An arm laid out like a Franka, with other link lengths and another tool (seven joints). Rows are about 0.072 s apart.
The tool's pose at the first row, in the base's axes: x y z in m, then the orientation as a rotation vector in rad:
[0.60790, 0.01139, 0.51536, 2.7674, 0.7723, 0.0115]
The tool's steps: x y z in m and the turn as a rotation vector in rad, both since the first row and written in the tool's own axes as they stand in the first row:
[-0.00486, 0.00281, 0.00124, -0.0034, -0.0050, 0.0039]
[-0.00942, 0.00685, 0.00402, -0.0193, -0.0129, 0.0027]
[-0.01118, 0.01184, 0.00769, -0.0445, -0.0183, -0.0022]
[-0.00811, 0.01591, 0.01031, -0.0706, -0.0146, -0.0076]
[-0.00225, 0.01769, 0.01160, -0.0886, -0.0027, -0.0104]
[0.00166, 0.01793, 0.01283, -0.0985, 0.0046, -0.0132]
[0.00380, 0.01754, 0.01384, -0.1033, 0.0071, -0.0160]
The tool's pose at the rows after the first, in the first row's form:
[0.60525, 0.00629, 0.51520, 2.7647, 0.7649, 0.0066]
[0.60361, -0.00006, 0.51385, 2.7476, 0.7612, 0.0016]
[0.60492, -0.00599, 0.51171, 2.7209, 0.7612, 0.0029]
[0.60983, -0.00844, 0.51003, 2.6950, 0.7638, 0.0167]
[0.61586, -0.00724, 0.50888, 2.6793, 0.7665, 0.0390]
[0.61944, -0.00576, 0.50750, 2.6703, 0.7699, 0.0520]
[0.62115, -0.00460, 0.50629, 2.6651, 0.7732, 0.0565]

